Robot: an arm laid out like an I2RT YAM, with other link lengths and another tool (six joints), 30 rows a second.
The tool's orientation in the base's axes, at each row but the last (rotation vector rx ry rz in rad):
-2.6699, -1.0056, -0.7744
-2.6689, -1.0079, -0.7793
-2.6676, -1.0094, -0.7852
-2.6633, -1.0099, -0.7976
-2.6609, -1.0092, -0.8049
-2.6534, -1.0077, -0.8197
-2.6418, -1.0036, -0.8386
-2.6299, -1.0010, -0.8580
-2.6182, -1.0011, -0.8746
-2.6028, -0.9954, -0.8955
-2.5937, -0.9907, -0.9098
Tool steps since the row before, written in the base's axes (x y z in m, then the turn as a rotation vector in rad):
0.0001, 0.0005, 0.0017, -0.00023, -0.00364, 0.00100
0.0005, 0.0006, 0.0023, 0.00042, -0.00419, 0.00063
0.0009, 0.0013, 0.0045, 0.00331, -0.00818, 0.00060
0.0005, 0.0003, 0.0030, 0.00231, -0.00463, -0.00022
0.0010, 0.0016, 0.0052, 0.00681, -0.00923, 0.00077
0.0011, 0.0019, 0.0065, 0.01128, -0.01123, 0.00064
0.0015, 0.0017, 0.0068, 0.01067, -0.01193, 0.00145
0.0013, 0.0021, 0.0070, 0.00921, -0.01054, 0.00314
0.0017, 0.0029, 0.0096, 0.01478, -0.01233, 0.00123
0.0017, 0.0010, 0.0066, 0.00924, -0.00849, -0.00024
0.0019, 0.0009, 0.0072, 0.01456, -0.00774, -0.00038
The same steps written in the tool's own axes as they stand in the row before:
0.0012, -0.0003, -0.0012, -0.00166, 0.00260, -0.00219
0.0019, -0.0001, -0.0015, -0.00175, 0.00344, -0.00180
0.0037, -0.0003, -0.0030, -0.00219, 0.00834, -0.00195
0.0021, 0.0002, -0.0022, -0.00127, 0.00500, -0.00045
0.0044, -0.0004, -0.0034, -0.00050, 0.01144, -0.00098
0.0054, -0.0006, -0.0042, 0.00107, 0.01589, 0.00034
0.0057, -0.0002, -0.0043, 0.00078, 0.01603, -0.00085
0.0060, -0.0006, -0.0043, 0.00164, 0.01405, -0.00236
0.0083, -0.0009, -0.0058, 0.00285, 0.01905, 0.00103
0.0056, 0.0005, -0.0040, 0.00075, 0.01248, 0.00114
0.0060, 0.0007, -0.0044, 0.00415, 0.01544, 0.00406

